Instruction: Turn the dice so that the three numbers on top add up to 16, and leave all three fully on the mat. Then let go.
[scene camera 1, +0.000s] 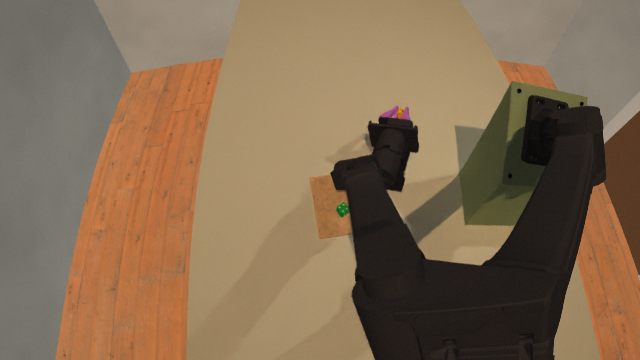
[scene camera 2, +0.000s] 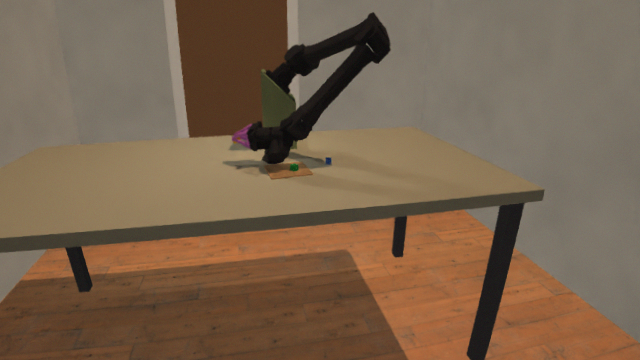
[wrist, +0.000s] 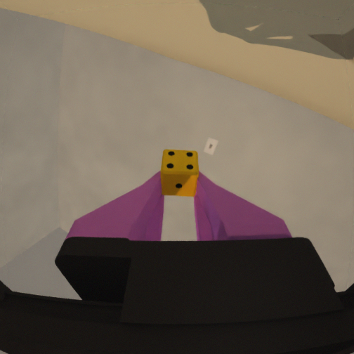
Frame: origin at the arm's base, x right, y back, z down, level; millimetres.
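Where they show: gripper, fingertip midpoint: (scene camera 1: 402, 108) (scene camera 2: 233, 137); arm's base at its link origin: (scene camera 1: 543, 131) (scene camera 2: 276, 83).
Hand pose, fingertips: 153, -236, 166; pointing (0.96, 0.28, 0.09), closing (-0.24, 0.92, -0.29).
Note:
Things, the pixels of their centre, and the offset from my fingertips, as dx, dy, dz. Level surfaces: height alone.
- yellow die at the middle of its body: (scene camera 1: 402, 114) -11, +0, +10
- green die at the middle of its body: (scene camera 1: 342, 209) (scene camera 2: 294, 167) -217, -118, +80
- brown mat at the middle of its body: (scene camera 1: 347, 202) (scene camera 2: 287, 169) -194, -109, +92
- blue die at the middle of its body: (scene camera 2: 328, 160) -340, -42, +84
- table at its surface level: dz +94
My gripper (scene camera 1: 400, 114) (scene camera 2: 237, 140) (wrist: 178, 178) has purple fingers, shut on a yellow die (wrist: 180, 172) (scene camera 1: 401, 112). It holds the die above the table, off the mat, with the fingers pointing nearly level. In the wrist view the die shows a four-dot face and, below it, a one-dot face. A green die (scene camera 1: 342, 209) (scene camera 2: 294, 167) sits on the brown mat (scene camera 1: 326, 227) (scene camera 2: 278, 174); its top seems to show five dots. A blue die (scene camera 2: 328, 161) lies on the table beside the mat; its dots are too small to read. My arm hides part of the mat in scene camera 1.
The table (scene camera 1: 260, 125) (scene camera 2: 150, 200) carries a green pedestal (scene camera 1: 482, 175) (scene camera 2: 275, 102) that bears the arm's base. The arm's forearm and wrist hang over the mat's side in scene camera 1. Shadows of the arm fall across the table.

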